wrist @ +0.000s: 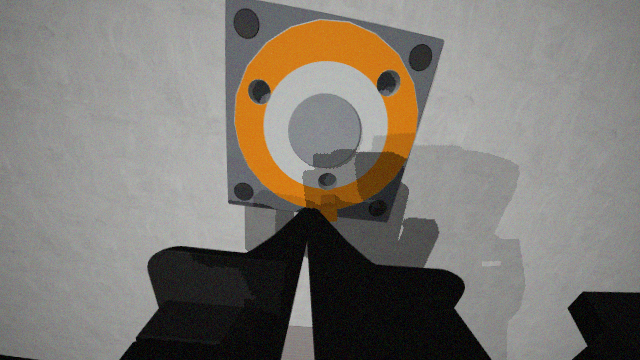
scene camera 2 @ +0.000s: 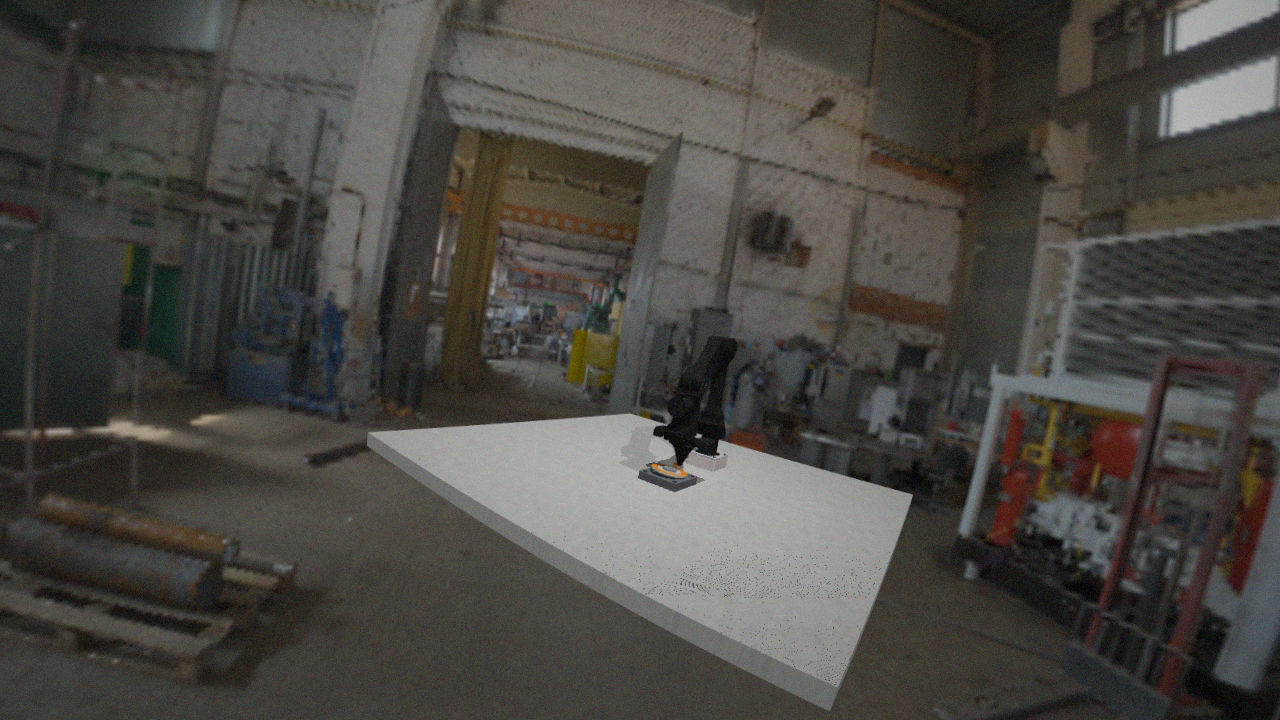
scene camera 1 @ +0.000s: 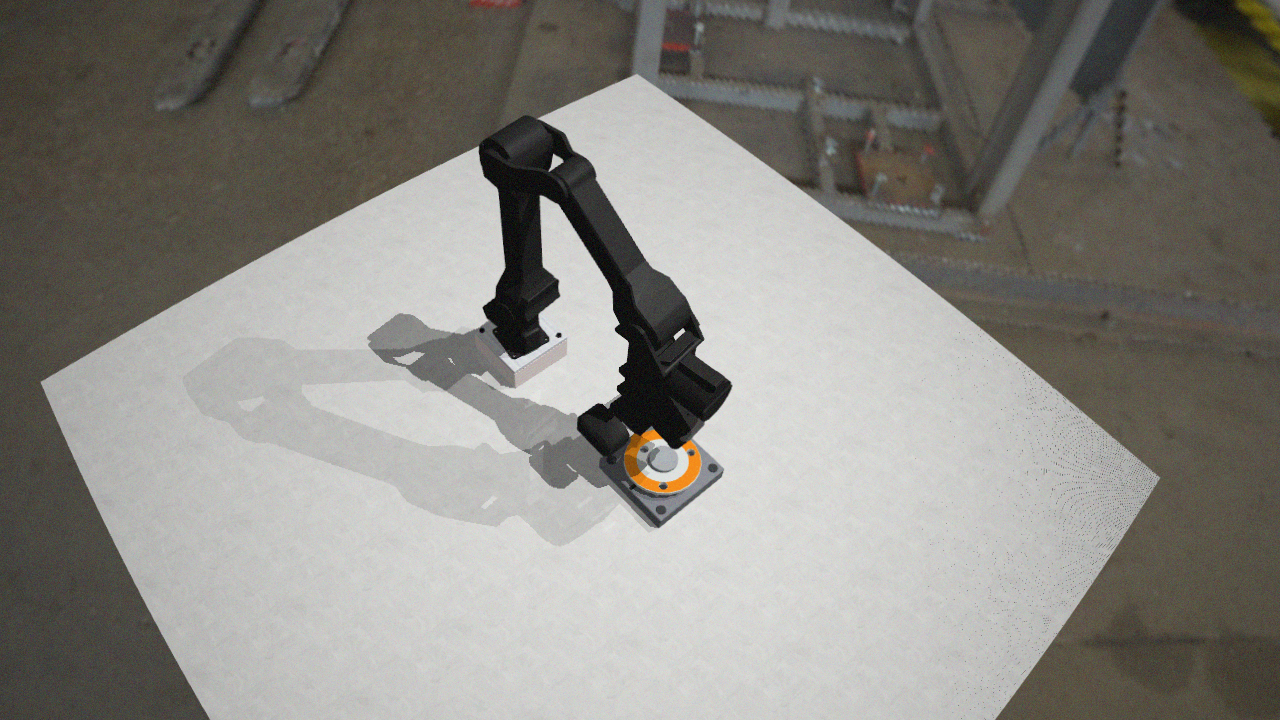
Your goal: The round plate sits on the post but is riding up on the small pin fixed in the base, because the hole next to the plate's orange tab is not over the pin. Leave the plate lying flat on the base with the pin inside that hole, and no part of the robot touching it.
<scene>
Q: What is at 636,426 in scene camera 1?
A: My gripper.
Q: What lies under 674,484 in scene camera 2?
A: A square grey base.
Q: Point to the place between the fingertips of my gripper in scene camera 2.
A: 679,465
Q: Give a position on a square grey base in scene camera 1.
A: At 659,509
</scene>
